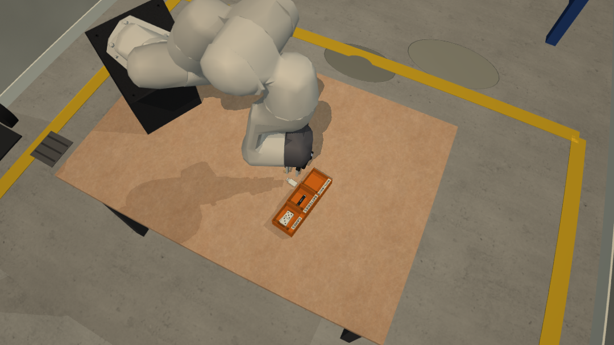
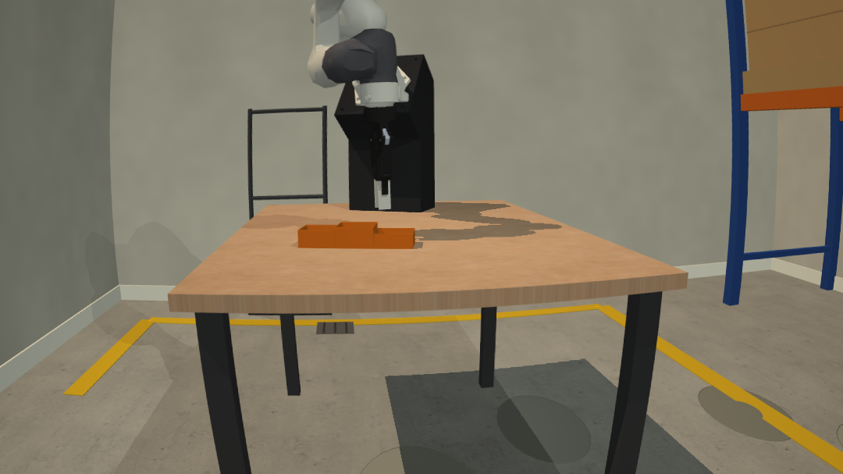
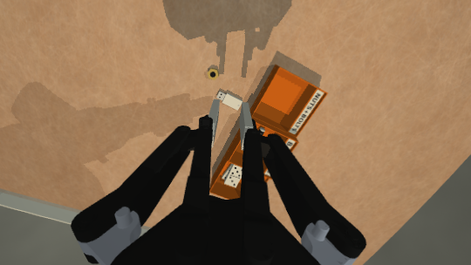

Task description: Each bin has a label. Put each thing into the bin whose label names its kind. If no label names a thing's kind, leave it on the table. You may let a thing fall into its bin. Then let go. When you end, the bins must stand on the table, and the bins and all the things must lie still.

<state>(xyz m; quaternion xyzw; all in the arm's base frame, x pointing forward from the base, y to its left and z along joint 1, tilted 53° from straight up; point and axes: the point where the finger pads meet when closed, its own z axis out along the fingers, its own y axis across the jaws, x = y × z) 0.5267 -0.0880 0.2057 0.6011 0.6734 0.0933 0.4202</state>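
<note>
Right now my hand is 3 cm past the brass nut, 4 cm to the right of it and 10 cm above it. From my hand the other things lie so: black battery 4 cm ahead, 8 cm to the right, 9 cm below; white USB stick 1 cm behind, 10 cm below.
</note>
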